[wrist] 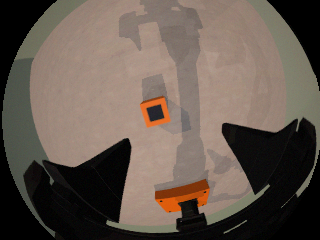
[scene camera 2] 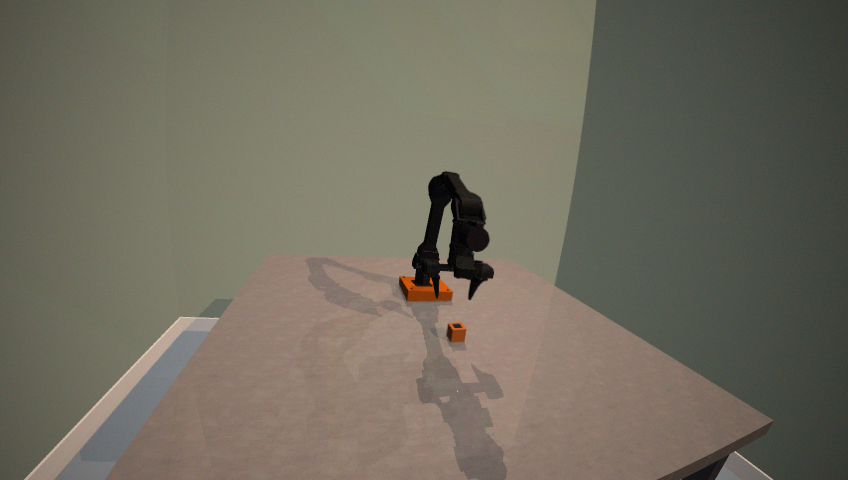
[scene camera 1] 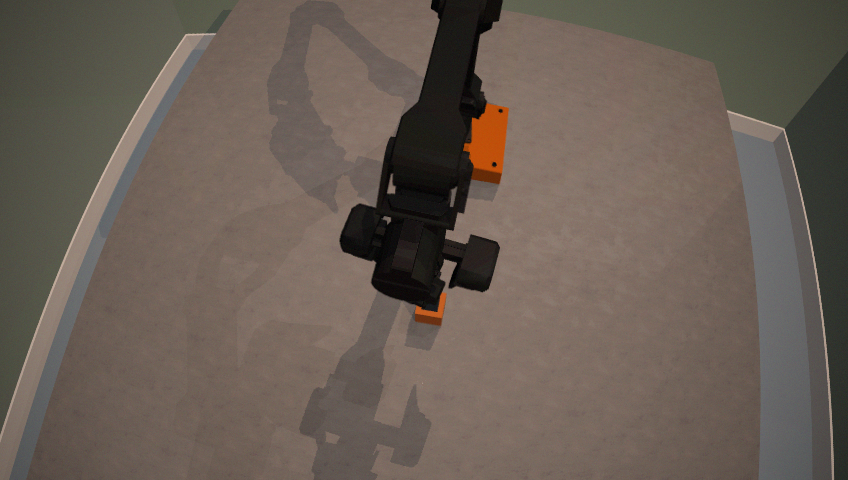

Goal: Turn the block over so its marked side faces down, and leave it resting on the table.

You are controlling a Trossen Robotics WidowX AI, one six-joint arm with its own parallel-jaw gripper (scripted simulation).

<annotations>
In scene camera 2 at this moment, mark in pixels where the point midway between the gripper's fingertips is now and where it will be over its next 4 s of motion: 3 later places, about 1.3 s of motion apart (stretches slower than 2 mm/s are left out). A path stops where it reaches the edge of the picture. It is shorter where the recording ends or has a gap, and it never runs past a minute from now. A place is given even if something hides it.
The gripper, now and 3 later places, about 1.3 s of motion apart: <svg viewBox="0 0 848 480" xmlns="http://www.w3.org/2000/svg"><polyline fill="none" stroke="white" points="453,298 457,328 458,326 460,334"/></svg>
</annotations>
